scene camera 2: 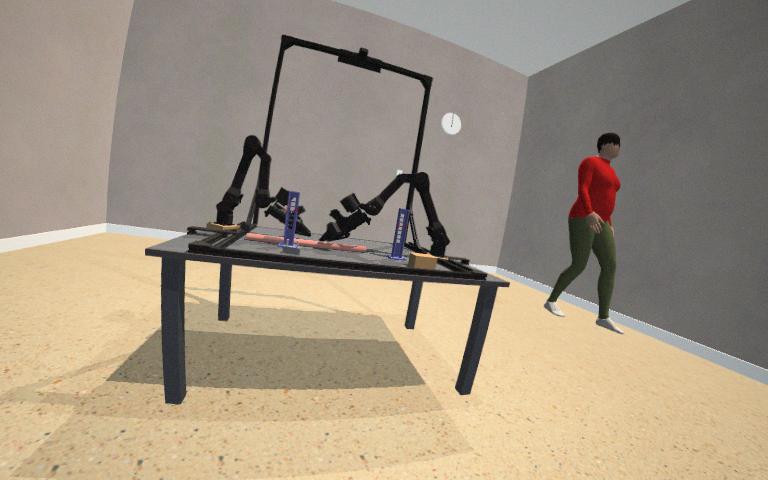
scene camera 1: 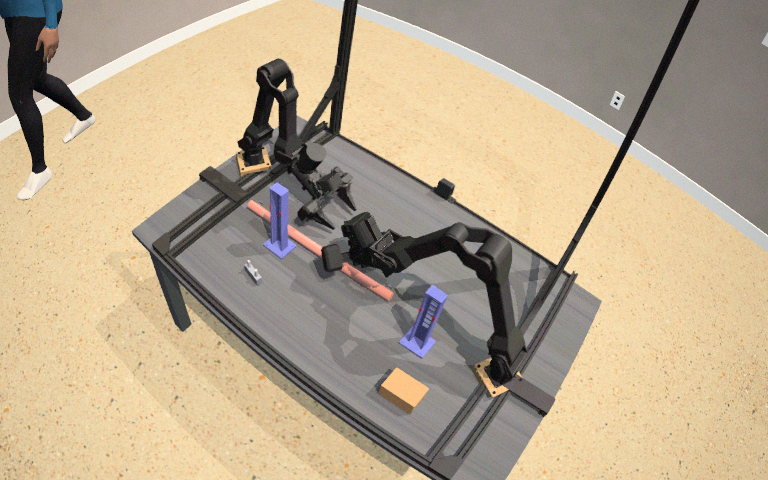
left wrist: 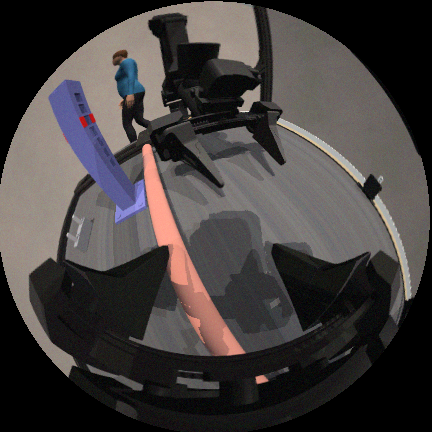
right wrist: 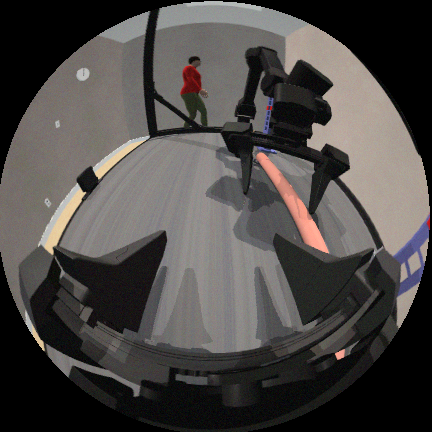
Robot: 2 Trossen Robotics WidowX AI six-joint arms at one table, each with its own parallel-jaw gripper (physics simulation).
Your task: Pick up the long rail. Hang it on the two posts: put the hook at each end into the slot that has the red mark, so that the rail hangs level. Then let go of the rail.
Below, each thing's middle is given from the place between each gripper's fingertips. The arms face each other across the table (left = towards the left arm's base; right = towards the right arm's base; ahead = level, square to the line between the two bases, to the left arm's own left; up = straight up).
Labels:
Right now the long salmon rail (scene camera 1: pixel 385 293) is 110 mm ahead of my right hand, 20 mm below it and 10 mm to the left of it. Also, from my right hand: orange block (scene camera 1: pixel 399 388): 450 mm to the left, 250 mm ahead, 10 mm below.
Now: the long salmon rail 4 cm ahead of my left hand, 6 cm to the right of it and 1 cm below it. Round my left hand: orange block 19 cm ahead, 39 cm to the left.

